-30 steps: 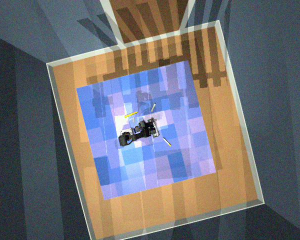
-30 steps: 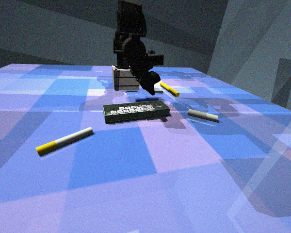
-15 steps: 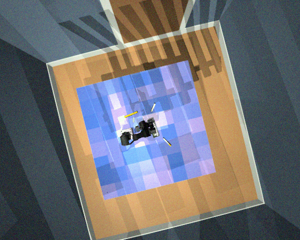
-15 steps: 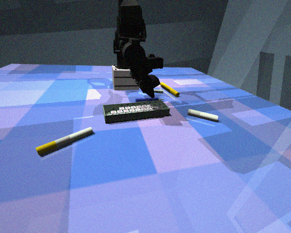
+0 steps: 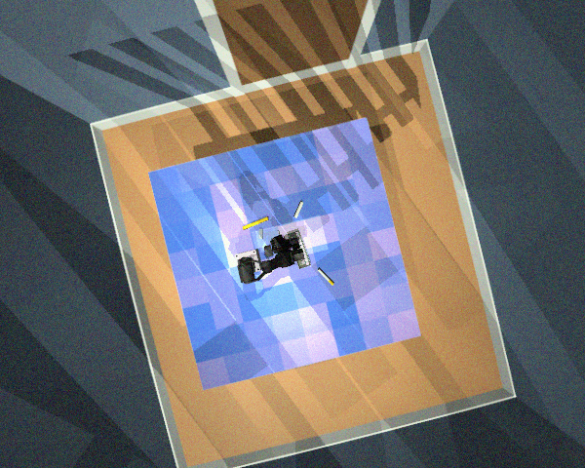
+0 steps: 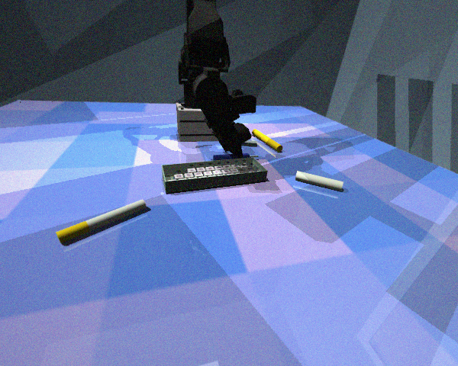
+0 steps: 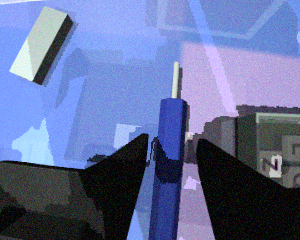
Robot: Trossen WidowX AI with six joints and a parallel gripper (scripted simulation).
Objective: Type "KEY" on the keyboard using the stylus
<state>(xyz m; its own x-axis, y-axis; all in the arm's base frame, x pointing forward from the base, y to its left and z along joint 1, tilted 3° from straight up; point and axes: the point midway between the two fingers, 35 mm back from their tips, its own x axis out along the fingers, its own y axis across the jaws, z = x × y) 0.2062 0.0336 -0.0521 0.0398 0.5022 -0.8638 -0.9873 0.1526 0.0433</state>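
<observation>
Right now the blue stylus is 1 cm to the left of my gripper tip and 1 cm below it. From my gripper tip the other things lie so: yellow cylinder: 14 cm to the left, 9 cm behind; yellow-and-white pen: 31 cm to the right, 15 cm ahead, 1 cm below; white cylinder: 16 cm ahead, 11 cm to the left.
</observation>
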